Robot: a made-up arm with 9 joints. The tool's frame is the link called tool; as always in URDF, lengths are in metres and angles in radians. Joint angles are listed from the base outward. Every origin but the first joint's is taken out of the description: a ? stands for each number. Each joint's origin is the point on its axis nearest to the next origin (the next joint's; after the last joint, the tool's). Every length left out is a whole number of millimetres.
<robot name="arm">
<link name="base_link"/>
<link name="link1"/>
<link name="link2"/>
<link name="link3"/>
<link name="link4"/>
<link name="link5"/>
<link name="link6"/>
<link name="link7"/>
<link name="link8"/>
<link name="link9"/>
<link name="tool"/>
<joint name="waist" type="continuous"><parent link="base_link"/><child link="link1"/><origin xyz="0 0 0.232" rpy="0 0 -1.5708"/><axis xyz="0 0 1"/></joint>
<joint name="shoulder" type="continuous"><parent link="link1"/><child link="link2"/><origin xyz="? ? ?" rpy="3.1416 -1.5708 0"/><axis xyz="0 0 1"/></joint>
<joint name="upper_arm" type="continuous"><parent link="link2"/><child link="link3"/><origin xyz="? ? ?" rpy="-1.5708 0 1.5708"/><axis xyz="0 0 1"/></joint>
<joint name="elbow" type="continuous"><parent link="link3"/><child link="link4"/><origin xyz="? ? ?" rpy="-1.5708 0 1.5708"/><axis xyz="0 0 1"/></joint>
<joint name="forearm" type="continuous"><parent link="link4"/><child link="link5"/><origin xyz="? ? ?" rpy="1.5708 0 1.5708"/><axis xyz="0 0 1"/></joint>
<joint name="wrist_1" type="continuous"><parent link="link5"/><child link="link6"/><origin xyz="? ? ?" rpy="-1.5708 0 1.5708"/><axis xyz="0 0 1"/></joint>
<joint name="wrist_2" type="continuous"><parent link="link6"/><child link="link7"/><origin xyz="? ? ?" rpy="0 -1.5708 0"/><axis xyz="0 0 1"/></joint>
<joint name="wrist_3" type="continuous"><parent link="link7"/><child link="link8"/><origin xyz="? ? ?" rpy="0 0 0"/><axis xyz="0 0 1"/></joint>
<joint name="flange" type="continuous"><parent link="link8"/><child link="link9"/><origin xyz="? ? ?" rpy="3.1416 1.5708 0"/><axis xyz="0 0 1"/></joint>
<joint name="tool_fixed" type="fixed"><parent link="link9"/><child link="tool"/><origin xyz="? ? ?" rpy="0 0 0"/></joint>
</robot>
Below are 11 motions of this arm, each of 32 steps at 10 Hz.
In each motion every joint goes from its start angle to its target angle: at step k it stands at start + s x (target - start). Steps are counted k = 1, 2, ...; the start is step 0. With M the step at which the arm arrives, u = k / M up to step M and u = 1 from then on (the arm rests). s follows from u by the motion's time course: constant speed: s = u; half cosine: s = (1 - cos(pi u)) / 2; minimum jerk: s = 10 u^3 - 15 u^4 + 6 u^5.
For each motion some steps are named. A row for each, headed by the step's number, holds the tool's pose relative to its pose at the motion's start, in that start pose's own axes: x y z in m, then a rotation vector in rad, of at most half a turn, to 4 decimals.
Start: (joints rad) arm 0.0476 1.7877 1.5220 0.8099 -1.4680 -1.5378 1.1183 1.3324 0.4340
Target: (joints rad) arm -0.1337 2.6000 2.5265 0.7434 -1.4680 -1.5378 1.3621 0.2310 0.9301
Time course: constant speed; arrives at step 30
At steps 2, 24, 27, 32:
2: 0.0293 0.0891 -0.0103 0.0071 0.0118 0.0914
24: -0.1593 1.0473 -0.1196 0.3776 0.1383 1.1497
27: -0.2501 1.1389 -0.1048 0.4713 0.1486 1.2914
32: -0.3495 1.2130 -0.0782 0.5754 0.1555 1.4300

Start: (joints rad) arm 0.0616 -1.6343 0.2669 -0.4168 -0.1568 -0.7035 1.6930 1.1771 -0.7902
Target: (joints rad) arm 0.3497 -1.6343 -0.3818 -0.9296 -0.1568 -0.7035 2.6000 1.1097 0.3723
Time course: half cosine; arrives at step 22
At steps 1, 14, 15, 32:
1: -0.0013 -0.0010 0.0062 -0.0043 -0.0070 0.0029
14: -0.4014 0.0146 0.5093 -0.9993 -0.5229 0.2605
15: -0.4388 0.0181 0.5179 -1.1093 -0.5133 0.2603
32: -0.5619 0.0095 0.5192 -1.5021 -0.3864 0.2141

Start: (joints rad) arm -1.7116 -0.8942 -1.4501 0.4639 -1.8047 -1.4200 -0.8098 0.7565 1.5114
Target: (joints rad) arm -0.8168 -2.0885 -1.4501 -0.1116 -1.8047 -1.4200 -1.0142 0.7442 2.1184
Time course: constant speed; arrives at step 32
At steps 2, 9, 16, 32:
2: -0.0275 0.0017 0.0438 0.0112 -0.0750 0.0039
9: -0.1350 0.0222 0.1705 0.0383 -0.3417 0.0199
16: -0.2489 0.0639 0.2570 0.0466 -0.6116 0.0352
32: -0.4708 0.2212 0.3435 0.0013 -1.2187 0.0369

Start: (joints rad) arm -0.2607 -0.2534 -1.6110 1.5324 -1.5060 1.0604 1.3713 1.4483 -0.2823
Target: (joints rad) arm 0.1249 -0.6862 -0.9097 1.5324 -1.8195 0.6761 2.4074 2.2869 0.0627
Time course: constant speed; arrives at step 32
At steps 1, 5, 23, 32:
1: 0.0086 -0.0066 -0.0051 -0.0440 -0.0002 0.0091
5: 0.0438 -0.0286 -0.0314 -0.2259 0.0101 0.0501
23: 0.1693 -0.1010 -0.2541 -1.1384 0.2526 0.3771
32: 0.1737 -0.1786 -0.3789 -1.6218 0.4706 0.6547

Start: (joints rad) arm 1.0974 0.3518 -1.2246 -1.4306 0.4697 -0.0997 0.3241 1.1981 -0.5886
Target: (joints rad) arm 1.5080 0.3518 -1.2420 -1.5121 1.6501 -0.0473 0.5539 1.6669 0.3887
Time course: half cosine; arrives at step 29
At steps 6, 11, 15, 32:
6: -0.0320 0.0810 0.0035 -0.0615 -0.0194 0.1768
11: -0.1396 0.2395 -0.0051 -0.1861 -0.0547 0.5483
15: -0.2929 0.3645 -0.0312 -0.3072 -0.0870 0.9183
32: -0.7032 0.4561 -0.1215 -0.5870 -0.1773 1.7206

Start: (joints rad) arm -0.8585 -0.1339 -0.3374 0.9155 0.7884 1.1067 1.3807 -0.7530 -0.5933
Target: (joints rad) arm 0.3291 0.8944 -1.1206 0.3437 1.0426 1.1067 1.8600 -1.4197 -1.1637
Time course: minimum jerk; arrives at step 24
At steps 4, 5, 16, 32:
4: -0.0321 -0.0013 -0.0182 -0.0253 -0.0797 -0.0306
5: -0.0573 -0.0030 -0.0349 -0.0438 -0.1455 -0.0556
16: -0.1535 -0.2552 -0.6600 0.3028 -1.7839 -0.4849
32: 0.0224 -0.3557 -0.7625 0.7398 -2.1188 -0.4612

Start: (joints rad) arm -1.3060 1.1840 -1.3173 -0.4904 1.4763 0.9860 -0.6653 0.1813 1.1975
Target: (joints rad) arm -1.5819 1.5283 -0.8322 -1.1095 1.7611 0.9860 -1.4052 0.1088 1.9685
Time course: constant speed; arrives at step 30
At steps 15, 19, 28, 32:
15: 0.0079 -0.2123 0.0337 -0.0262 -0.1983 -0.2404
19: -0.0111 -0.2538 0.0411 -0.0850 -0.2439 -0.3010
28: -0.0663 -0.3129 0.0488 -0.2850 -0.3015 -0.4238
32: -0.0787 -0.3199 0.0479 -0.3399 -0.3029 -0.4478

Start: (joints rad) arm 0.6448 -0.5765 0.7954 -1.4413 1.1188 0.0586 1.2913 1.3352 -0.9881
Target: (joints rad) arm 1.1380 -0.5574 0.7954 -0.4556 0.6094 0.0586 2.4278 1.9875 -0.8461
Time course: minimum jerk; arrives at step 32
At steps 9, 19, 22, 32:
9: -0.0097 -0.1176 -0.0107 -0.1664 -0.0966 -0.1145
19: -0.1794 -0.3917 -0.1050 -1.0082 -0.2336 -0.3127
22: -0.2458 -0.4278 -0.1560 -1.2622 -0.2075 -0.2821
32: -0.3375 -0.4601 -0.2342 -1.5572 -0.1432 -0.1897

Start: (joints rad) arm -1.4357 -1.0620 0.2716 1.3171 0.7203 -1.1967 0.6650 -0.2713 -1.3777
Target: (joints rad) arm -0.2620 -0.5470 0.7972 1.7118 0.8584 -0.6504 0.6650 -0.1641 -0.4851
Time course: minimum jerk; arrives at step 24
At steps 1, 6, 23, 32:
1: -0.0002 0.0004 -0.0002 -0.0006 -0.0002 0.0006
6: -0.0402 0.0579 -0.0399 -0.0915 -0.0212 0.1009
23: -0.6173 0.2230 -0.4304 -0.7107 0.3058 1.1587
32: -0.6178 0.2229 -0.4305 -0.7110 0.3064 1.1595

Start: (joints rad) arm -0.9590 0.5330 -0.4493 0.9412 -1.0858 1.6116 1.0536 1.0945 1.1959
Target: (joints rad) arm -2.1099 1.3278 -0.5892 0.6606 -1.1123 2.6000 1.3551 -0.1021 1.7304
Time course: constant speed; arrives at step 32
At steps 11, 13, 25, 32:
11: -0.0119 0.0492 0.0385 0.2379 -0.6047 -0.0096
13: -0.0146 0.0544 0.0446 0.2551 -0.7197 -0.0169
25: -0.0264 0.0708 0.0528 0.1809 -1.3959 -0.1014
32: -0.0185 0.0721 0.0316 -0.0018 -1.7453 -0.1840

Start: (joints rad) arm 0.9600 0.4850 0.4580 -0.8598 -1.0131 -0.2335 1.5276 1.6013 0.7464
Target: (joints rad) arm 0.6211 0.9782 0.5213 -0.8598 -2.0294 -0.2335 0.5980 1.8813 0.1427
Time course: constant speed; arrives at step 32
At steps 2, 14, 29, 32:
2: 0.0259 -0.0079 -0.0143 0.0350 0.0478 -0.0161
14: 0.1306 -0.0585 -0.1398 0.1789 0.3847 -0.2110
29: 0.0849 -0.1476 -0.2976 0.1561 0.8352 -0.6788
32: 0.0522 -0.1676 -0.3129 0.1216 0.9162 -0.7986

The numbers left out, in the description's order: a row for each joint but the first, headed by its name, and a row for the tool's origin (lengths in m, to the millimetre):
shoulder: 0.07 -0.233 0
upper_arm: 0.274 0.066 0
elbow: -0.195 0.09 0
forearm: 0.278 0.048 0
wrist_1: -0.115 -0.047 0
wrist_2: 0.226 -0.382 0
wrist_3: -0.071 0.044 0
flange: -0.048 0.023 0
tool: 0.39 0.023 0

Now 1 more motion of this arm.
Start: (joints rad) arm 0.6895 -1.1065 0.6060 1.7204 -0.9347 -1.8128 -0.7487 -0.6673 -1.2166
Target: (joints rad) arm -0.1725 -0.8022 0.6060 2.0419 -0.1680 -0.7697 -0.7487 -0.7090 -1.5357
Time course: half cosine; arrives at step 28
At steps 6, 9, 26, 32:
6: -0.0290 0.0544 0.1167 0.2225 -0.0473 0.0043
9: -0.0784 0.0964 0.2494 0.4708 -0.0849 0.0215
26: -0.6086 0.0601 0.7471 1.6447 0.1268 0.4271
32: -0.6187 0.0580 0.7494 1.6568 0.1367 0.4373

